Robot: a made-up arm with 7 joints.
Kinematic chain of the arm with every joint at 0, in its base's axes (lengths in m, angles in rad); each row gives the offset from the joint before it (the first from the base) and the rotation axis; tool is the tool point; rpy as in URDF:
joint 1: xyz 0 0 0 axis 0.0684 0.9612 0.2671
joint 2: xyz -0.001 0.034 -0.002 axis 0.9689 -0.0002 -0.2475
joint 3: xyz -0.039 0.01 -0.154 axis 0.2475 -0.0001 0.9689
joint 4: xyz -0.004 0 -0.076 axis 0.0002 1 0
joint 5: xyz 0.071 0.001 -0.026 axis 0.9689 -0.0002 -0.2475
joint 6: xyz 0.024 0 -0.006 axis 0.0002 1 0
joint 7: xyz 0.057 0 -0.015 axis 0.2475 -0.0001 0.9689
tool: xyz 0 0 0 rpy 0 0.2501 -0.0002
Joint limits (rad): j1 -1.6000..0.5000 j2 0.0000..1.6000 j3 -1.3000..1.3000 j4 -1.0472..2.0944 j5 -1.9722..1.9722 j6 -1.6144..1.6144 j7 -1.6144..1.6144
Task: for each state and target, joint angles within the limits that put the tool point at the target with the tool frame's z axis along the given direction. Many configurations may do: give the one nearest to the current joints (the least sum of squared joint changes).
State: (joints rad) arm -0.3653 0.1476 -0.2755 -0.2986 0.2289 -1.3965 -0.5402
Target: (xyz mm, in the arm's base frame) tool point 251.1 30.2 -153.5 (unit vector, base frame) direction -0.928 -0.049 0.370
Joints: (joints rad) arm -0.7434 0.2726 -0.1571 0.4206 0.2535 -1.0889 -0.5402
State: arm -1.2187 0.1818 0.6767 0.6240 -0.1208 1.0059 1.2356
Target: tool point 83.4 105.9 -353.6 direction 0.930 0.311 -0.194
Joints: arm -0.2914 0.1046 0.4164 0.6826 0.0786 1.1474 1.2356
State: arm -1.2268 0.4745 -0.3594 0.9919 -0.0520 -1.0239 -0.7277
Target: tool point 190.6 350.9 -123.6 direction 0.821 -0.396 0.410
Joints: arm -0.9878 1.0585 -0.3677 1.8809 -0.0721 -0.3170 -0.7277
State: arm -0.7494 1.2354 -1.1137 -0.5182 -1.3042 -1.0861 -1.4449
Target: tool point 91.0 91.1 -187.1 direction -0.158 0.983 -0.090
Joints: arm -0.1660 0.6753 -1.0772 -0.7312 -1.8160 -1.4050 -1.4448
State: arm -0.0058 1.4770 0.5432 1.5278 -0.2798 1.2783 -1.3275
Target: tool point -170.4 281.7 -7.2 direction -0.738 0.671 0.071
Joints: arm 0.5000 1.2773 0.3339 2.0936 -0.1366 1.6106 -1.3275
